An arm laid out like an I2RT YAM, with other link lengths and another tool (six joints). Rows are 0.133 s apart.
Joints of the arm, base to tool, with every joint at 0 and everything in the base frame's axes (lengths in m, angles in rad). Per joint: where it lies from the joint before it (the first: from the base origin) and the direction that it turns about. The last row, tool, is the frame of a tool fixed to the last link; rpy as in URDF.
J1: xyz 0 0 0.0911 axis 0 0 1
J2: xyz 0.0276 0.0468 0.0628 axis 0 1 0
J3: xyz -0.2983 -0.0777 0 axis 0 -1 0
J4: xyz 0.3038 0.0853 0.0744 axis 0 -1 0
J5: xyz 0.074 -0.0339 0.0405 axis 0 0 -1
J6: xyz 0.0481 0 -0.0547 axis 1 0 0
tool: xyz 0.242 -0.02 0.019 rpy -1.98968 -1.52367 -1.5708
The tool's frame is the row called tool.
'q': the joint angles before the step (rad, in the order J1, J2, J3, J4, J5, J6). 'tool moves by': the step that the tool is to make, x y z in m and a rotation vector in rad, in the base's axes. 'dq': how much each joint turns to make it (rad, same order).
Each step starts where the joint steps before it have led.
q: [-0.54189 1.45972 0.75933 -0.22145 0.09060 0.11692]
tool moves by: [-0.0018 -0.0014 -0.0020 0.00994 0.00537 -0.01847]
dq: [0.00009 0.00988 0.01041 -0.01198 0.00653 0.01838]
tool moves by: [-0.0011 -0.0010 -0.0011 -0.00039 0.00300 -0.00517]
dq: [-0.00020 0.00309 0.00035 0.00008 0.00447 0.00290]
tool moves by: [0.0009 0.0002 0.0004 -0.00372 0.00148 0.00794]
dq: [0.00018 0.00001 0.00011 0.00142 -0.00143 -0.00864]
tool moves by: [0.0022 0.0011 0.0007 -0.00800 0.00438 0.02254]
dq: [-0.00019 -0.00044 -0.00008 0.00232 -0.00621 -0.02380]
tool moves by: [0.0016 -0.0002 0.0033 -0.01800 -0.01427 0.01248]
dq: [0.00024 -0.01573 -0.02069 0.02784 -0.00099 -0.01468]
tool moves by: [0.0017 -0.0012 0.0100 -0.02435 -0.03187 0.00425]
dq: [-0.00013 -0.03463 -0.02763 0.03343 0.00068 -0.00622]
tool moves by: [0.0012 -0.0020 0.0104 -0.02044 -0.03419 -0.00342]
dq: [-0.00145 -0.03294 -0.02425 0.03099 0.00119 0.00159]
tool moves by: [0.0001 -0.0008 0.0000 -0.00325 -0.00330 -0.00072]
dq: [-0.00092 -0.00040 -0.00447 0.00866 0.00066 -0.00088]
